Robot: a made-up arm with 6 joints. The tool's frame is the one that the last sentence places.
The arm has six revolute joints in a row. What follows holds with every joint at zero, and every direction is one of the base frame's.
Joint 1 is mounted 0.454 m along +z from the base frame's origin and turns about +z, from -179.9 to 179.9 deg.
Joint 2 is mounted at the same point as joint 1 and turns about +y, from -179.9 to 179.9 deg.
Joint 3 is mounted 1.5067 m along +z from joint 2 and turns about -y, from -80 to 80 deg.
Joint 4 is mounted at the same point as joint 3 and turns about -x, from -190 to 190 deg.
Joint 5 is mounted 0.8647 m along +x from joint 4 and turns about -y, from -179.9 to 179.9 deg.
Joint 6 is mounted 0.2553 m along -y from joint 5 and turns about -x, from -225 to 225 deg.
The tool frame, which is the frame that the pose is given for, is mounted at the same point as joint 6; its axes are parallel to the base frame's.
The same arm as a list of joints. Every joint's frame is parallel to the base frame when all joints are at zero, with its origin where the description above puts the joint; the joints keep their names.
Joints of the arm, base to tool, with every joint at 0 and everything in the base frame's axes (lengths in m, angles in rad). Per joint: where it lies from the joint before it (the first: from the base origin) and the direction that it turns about. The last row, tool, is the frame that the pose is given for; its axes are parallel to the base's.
joint 1: offset 0 0 0.454 axis +z
joint 2: offset 0 0 0 axis +y
joint 3: offset 0 0 1.5067 axis -y
joint 4: offset 0 0 0 axis -x
joint 5: offset 0.8647 0 0 axis -y
joint 6: offset 0 -0.2553 0 axis -x
tool: offset 0 0 0
Joint limits (rad, base to tool): -3.1398..3.1398 -3.1398..3.1398 -1.3963..1.3963 -3.3161..3.3161 -3.1398..3.1398 -3.927..3.927

